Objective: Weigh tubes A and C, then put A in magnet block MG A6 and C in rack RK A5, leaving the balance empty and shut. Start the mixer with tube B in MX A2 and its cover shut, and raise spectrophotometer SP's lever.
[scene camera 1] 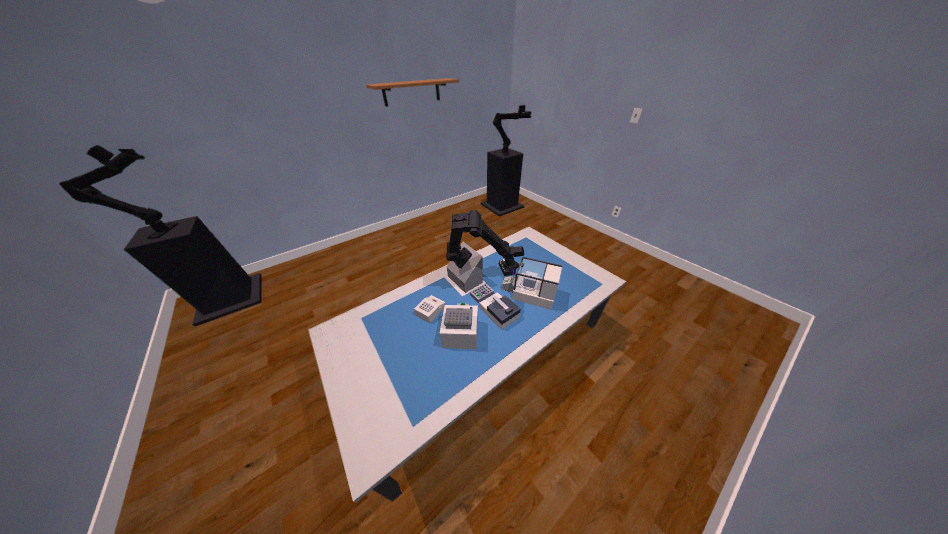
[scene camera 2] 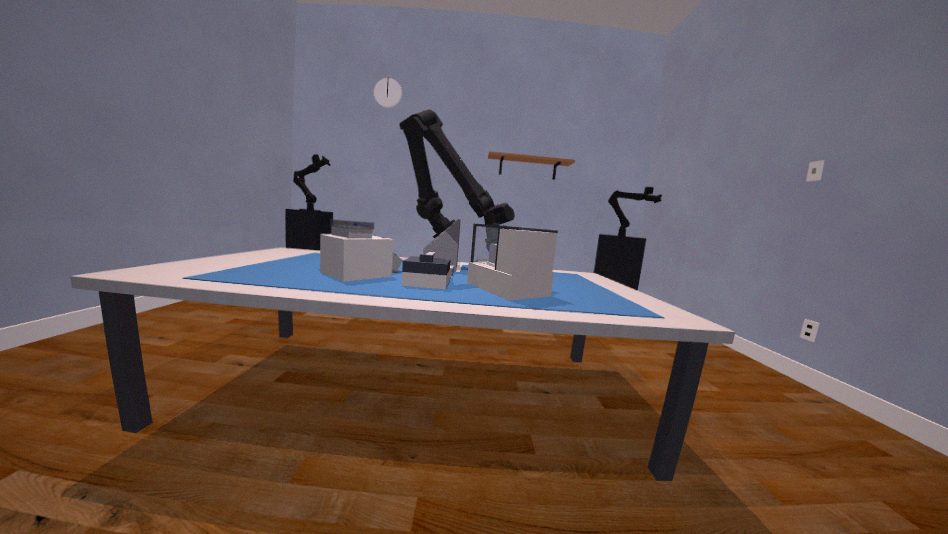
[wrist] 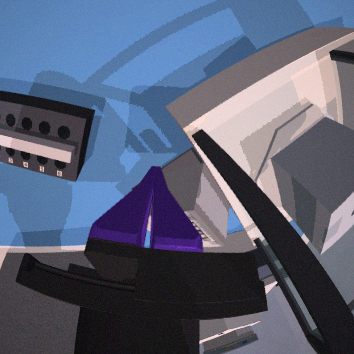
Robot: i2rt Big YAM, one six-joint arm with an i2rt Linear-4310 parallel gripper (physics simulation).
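Where they show: gripper, fingertip midpoint: [scene camera 1: 514, 274] [wrist: 155, 171]; arm's base, origin of the base link: [scene camera 1: 463, 258] [scene camera 2: 445, 230] [wrist: 39, 350].
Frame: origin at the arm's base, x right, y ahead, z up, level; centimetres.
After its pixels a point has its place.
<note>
My gripper [scene camera 1: 509, 270] @(x -25.3, y 22.4, z -10.9 cm) [wrist: 155, 171] @(x -25.3, y 22.4, z -10.9 cm) is shut and empty, its purple fingertips together above the small pale box [scene camera 1: 507, 283] @(x -16.1, y 26.7, z -10.4 cm) [wrist: 207, 212] @(x -21.6, y 26.7, z -9.6 cm) beside the balance. The white balance [scene camera 1: 536, 298] @(x -22.5, y 46.0, z -10.7 cm) [scene camera 2: 525, 265] @(x -32.3, y 51.0, z -6.7 cm) [wrist: 225, 97] @(x -31.1, y 26.9, z -9.9 cm) has black-framed glass; I cannot tell whether it is shut. A dark two-row block [wrist: 37, 136] @(x -28.3, y 12.2, z -13.4 cm) with numbered holes and a pale central strip lies left in the wrist view; its visible holes look empty. A grey rack [scene camera 1: 482, 290] @(x -0.1, y 23.1, z -11.4 cm) with a green spot stands near the arm's base. Tube letters are unreadable.
A dark-topped device [scene camera 1: 502, 311] @(x 1.2, y 43.4, z -9.0 cm) [scene camera 2: 426, 266] @(x -2.2, y 48.0, z -10.2 cm) with a pale bar stands between the rack and table edge. A white box with a grey holed block [scene camera 1: 458, 317] @(x 27.4, y 40.8, z 2.0 cm) and a keypad box [scene camera 1: 428, 308] @(x 34.4, y 17.2, z -10.0 cm) stand farther left. The balance's black frame [wrist: 255, 200] @(x -28.8, y 24.9, z -2.6 cm) rises close right of my fingers.
</note>
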